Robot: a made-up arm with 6 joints. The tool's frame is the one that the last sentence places. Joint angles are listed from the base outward.
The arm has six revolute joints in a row. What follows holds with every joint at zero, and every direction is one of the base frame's.
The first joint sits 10 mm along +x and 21 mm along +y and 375 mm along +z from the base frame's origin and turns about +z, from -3.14 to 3.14 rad.
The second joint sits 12 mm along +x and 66 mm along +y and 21 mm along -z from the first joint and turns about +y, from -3.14 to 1.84 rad.
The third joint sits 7 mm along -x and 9 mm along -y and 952 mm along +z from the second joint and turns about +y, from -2.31 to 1.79 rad.
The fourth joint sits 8 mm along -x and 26 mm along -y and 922 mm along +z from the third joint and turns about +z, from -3.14 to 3.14 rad.
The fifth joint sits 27 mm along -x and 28 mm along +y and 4 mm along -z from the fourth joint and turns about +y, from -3.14 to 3.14 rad.
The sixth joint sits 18 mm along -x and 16 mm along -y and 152 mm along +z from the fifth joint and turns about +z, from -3.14 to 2.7 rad.
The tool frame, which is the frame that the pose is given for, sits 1 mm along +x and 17 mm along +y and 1 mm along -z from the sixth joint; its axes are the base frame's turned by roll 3.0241, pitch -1.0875 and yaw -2.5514 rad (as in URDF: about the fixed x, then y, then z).
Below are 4 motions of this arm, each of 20 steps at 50 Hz.
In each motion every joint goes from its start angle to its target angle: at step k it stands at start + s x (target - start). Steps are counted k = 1, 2, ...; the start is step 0. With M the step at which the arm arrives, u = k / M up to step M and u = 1 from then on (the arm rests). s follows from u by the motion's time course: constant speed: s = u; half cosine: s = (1 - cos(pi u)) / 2; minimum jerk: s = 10 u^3 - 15 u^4 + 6 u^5.
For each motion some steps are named. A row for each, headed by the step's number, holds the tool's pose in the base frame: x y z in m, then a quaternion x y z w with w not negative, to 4 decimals.
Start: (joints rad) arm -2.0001 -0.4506 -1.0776 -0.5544 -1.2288 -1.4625
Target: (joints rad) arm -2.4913 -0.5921 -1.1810 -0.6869 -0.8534 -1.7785
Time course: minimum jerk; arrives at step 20
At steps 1, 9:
1: 0.7053 1.2227 1.1035 0.3808 0.2322 -0.2761 0.8514
9: 0.9618 1.1055 0.9926 0.3563 0.1866 -0.2789 0.8720

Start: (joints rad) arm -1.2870 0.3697 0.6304 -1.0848 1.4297 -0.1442
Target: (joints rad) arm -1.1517 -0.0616 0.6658 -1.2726 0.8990 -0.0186
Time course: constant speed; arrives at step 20
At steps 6, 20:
6: 0.2810 -0.9716 1.8517 -0.2466 0.1098 -0.8668 0.4192
20: 0.2052 -0.5100 2.1226 -0.4068 -0.1409 -0.7933 0.4306

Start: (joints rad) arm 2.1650 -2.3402 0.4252 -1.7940 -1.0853 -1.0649
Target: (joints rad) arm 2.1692 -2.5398 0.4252 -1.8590 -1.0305 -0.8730
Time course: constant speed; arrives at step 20
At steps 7, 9, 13, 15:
7: 0.7257 -1.3591 -0.7101 -0.0367 -0.3482 -0.8324 0.4295
9: 0.7154 -1.3414 -0.7401 -0.0327 -0.3457 -0.8321 0.4324
13: 0.6937 -1.3045 -0.7990 -0.0242 -0.3403 -0.8317 0.4382
15: 0.6824 -1.2854 -0.8278 -0.0198 -0.3375 -0.8315 0.4409

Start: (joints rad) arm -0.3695 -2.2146 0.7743 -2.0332 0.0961 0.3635
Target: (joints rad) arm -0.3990 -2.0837 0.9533 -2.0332 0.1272 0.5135
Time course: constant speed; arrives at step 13
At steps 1, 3, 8, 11, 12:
1: -1.6524 0.7229 -0.0182 0.2538 0.7846 0.5111 0.2423
3: -1.6500 0.7305 0.0470 0.2645 0.7918 0.5033 0.2231
8: -1.6334 0.7451 0.2082 0.2889 0.8075 0.4841 0.1735
11: -1.6162 0.7507 0.3032 0.3018 0.8155 0.4728 0.1428
12: -1.6092 0.7521 0.3345 0.3058 0.8178 0.4691 0.1324

